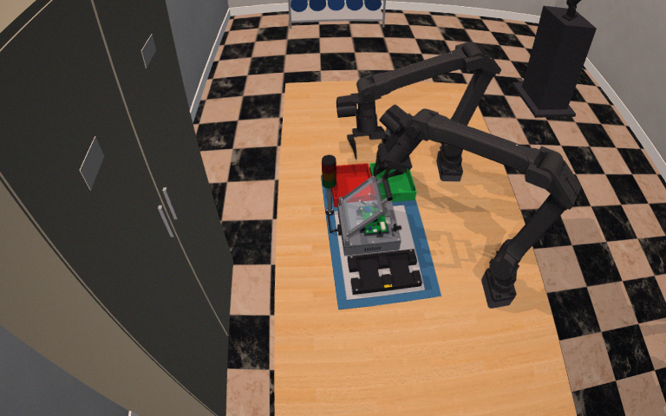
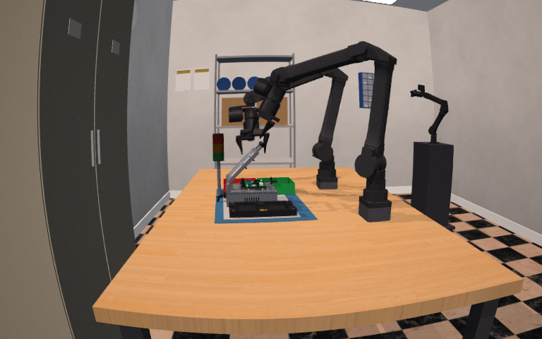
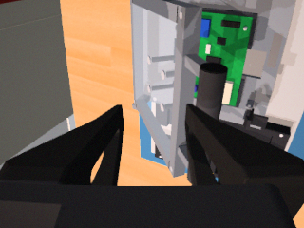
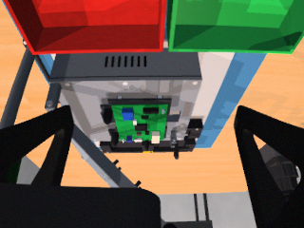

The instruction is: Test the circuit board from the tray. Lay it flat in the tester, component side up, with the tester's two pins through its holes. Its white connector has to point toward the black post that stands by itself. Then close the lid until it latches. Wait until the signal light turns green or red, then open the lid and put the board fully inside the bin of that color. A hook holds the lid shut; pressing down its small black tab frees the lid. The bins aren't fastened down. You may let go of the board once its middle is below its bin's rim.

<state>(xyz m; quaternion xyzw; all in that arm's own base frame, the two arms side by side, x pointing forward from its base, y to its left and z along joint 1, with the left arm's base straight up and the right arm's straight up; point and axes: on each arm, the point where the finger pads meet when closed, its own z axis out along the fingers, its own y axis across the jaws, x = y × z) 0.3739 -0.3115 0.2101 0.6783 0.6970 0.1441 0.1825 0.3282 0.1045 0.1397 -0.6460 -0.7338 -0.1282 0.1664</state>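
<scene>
Right now my left hand is 17 cm above the hook, 8 cm to the right of it and 5 cm past it. From my left hand the other things lie so: clear lid 10 cm below, 4 cm ahead, 2 cm to the left; green circuit board 18 cm below, 2 cm to the left, 1 cm ahead; red bin 24 cm below, 18 cm to the right, 5 cm ahead.
</scene>
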